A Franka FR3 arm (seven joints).
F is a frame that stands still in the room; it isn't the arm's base.
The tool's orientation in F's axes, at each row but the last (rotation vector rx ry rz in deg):
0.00 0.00 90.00
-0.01 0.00 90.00
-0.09 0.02 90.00
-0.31 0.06 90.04
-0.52 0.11 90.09
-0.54 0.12 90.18
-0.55 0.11 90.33
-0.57 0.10 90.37
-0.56 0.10 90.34
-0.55 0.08 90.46
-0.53 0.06 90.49
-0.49 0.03 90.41
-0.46 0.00 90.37
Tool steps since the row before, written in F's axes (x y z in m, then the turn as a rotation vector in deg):
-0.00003 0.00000 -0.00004 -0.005 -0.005 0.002
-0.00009 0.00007 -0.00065 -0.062 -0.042 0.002
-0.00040 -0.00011 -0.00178 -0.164 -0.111 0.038
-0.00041 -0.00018 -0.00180 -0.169 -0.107 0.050
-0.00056 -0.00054 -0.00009 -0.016 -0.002 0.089
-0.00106 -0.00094 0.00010 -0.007 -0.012 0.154
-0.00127 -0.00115 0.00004 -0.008 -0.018 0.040
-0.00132 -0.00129 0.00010 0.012 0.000 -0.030
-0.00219 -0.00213 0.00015 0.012 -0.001 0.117
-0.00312 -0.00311 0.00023 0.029 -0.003 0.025
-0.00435 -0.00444 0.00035 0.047 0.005 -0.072
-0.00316 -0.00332 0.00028 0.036 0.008 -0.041
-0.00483 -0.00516 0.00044 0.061 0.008 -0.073
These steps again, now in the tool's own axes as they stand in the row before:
0.00000 0.00003 -0.00004 -0.005 0.005 0.002
0.00007 0.00009 -0.00065 -0.042 0.062 0.002
-0.00011 0.00040 -0.00178 -0.111 0.164 0.038
-0.00017 0.00042 -0.00180 -0.107 0.169 0.050
-0.00054 0.00056 -0.00009 -0.003 0.016 0.089
-0.00094 0.00106 0.00010 -0.013 0.006 0.154
-0.00114 0.00128 0.00004 -0.018 0.008 0.040
-0.00128 0.00133 0.00010 0.000 -0.012 -0.030
-0.00212 0.00220 0.00015 -0.002 -0.013 0.117
-0.00309 0.00314 0.00022 -0.003 -0.029 0.025
-0.00440 0.00439 0.00034 0.005 -0.047 -0.072
-0.00330 0.00318 0.00028 0.008 -0.036 -0.041
-0.00513 0.00486 0.00044 0.008 -0.061 -0.073

